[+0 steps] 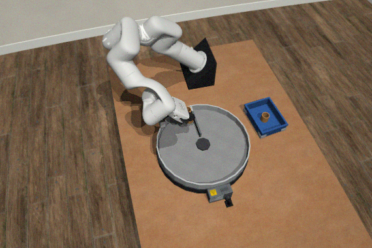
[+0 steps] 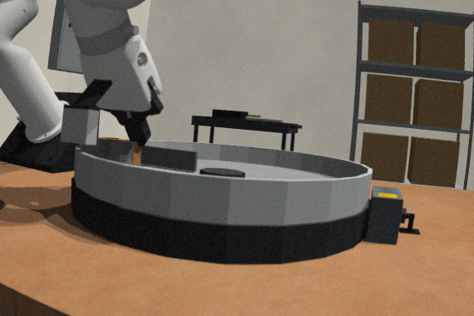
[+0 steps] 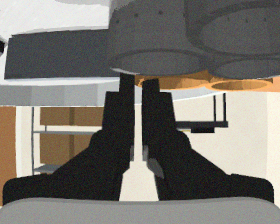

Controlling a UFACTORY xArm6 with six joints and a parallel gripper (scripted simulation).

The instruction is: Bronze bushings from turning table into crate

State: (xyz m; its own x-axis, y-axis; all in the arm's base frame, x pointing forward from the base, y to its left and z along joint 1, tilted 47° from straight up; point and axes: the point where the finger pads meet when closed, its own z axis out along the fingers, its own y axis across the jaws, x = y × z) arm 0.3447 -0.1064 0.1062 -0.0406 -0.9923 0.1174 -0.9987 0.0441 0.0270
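Now: hand 50 mm short of the blue crate, 380 mm to the right of it and 80 mm above it. From my hand the other things lie so: turning table (150 mm ahead, 20 mm to the left, 60 mm below).
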